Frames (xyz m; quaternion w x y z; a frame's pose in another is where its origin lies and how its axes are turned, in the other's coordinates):
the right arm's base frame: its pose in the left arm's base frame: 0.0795 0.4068 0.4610 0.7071 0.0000 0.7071 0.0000
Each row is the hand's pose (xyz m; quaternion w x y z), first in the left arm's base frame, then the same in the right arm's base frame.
Working: the left arm's base frame: its pose in the right arm's base frame: 0.4610 -0.4068 -0.0795 0.7071 0.0000 -0.7071 0.0000

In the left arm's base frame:
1: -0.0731 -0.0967 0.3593 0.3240 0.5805 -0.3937 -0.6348
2: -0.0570 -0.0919 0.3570 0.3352 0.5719 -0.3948 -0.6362
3: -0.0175 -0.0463 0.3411 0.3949 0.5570 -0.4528 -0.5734
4: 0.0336 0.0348 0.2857 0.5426 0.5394 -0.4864 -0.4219
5: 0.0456 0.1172 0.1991 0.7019 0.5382 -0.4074 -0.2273
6: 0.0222 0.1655 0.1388 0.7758 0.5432 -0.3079 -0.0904
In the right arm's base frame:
1: 0.1017 -0.5035 -0.1526 0.0493 -0.8594 0.5075 0.0384
2: 0.1040 -0.4987 -0.1365 0.0421 -0.8542 0.5162 0.0455
3: 0.1199 -0.4531 -0.0970 0.0409 -0.7993 0.5994 0.0116
4: 0.1753 -0.3720 -0.0459 0.0397 0.6798 -0.7276 0.0831
5: 0.2619 -0.2896 -0.0339 0.2082 0.5413 -0.7844 0.2198
6: 0.3222 -0.2413 -0.0573 0.3309 0.4480 -0.7663 0.3202

